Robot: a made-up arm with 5 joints. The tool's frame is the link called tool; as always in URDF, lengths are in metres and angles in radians. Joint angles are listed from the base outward. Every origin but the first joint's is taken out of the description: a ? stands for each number. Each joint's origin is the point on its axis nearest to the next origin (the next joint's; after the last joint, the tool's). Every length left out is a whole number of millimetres.
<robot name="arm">
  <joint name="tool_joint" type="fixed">
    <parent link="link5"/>
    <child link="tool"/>
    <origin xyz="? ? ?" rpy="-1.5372 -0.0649 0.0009"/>
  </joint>
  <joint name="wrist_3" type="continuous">
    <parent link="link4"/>
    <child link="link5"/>
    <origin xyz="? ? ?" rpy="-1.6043 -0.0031 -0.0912"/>
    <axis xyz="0 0 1"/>
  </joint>
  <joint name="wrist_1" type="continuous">
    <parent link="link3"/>
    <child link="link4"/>
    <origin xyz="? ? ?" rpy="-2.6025 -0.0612 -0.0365"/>
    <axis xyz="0 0 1"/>
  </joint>
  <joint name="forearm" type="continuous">
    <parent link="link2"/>
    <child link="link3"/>
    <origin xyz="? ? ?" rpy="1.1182 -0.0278 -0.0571"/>
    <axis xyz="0 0 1"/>
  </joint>
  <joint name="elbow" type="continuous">
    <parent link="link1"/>
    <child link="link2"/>
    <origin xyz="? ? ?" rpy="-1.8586 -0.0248 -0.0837"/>
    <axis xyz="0 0 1"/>
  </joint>
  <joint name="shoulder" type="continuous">
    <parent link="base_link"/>
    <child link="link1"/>
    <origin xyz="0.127 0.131 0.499" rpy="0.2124 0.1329 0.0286"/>
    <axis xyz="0 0 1"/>
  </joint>
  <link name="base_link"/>
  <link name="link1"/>
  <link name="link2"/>
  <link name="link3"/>
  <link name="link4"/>
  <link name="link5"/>
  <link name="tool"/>
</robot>
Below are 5 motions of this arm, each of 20 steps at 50 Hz.
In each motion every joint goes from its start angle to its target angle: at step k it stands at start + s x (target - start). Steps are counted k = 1, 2, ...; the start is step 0. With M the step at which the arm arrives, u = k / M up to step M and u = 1 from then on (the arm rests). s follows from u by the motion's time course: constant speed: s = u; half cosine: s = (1 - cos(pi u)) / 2; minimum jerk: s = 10 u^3 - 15 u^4 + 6 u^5.
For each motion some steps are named. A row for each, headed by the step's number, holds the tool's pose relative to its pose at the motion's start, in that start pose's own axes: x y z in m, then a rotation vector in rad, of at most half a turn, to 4 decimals.
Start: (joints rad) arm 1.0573 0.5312 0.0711 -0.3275 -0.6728
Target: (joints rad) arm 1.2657 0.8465 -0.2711 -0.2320 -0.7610
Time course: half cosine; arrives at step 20
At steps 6, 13, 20:
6: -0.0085 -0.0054 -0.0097 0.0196 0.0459 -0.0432
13: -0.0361 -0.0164 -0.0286 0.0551 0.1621 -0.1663
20: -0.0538 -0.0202 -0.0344 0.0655 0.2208 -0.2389

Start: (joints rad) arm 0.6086 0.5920 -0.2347 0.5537 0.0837
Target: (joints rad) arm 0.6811 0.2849 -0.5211 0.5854 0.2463
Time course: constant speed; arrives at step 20
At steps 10, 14, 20:
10: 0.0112 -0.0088 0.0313 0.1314 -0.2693 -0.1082
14: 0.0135 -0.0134 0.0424 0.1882 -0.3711 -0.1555
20: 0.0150 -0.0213 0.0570 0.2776 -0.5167 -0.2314

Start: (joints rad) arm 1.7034 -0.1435 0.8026 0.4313 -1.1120
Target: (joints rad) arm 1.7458 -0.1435 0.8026 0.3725 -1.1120
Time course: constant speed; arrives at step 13
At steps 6, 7, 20:
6: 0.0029 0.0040 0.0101 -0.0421 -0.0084 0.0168
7: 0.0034 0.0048 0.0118 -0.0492 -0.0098 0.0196
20: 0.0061 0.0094 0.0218 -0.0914 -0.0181 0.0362

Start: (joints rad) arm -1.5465 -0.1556 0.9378 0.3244 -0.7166
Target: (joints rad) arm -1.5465 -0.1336 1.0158 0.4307 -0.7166
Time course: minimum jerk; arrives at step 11
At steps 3, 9, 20:
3: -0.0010 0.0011 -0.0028 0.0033 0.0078 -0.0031
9: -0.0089 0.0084 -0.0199 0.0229 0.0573 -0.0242
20: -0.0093 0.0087 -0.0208 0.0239 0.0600 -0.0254

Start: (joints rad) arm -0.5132 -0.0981 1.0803 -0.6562 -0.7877
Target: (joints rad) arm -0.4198 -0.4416 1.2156 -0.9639 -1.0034
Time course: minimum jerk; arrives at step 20
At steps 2, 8, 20:
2: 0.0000 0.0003 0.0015 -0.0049 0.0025 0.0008
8: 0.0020 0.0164 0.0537 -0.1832 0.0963 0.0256
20: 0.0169 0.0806 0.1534 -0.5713 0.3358 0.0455

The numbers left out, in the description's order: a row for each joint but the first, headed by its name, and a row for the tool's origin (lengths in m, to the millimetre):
tool: -0.038 -0.127 0.000
wrist_3: 0.152 0.259 0.000
wrist_1: 0.171 0.038 0.000
forearm: 0.024 -0.092 0.000
elbow: 0.026 0.011 0.000

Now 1 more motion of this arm.
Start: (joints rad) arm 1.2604 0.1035 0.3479 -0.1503 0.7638
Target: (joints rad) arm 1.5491 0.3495 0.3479 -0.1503 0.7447
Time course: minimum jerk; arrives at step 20
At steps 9, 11, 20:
9: -0.0106 0.0455 -0.0410 0.0862 0.0858 0.0591
11: -0.0176 0.0666 -0.0578 0.1226 0.1268 0.0880
20: -0.0372 0.1123 -0.0902 0.1952 0.2197 0.1554

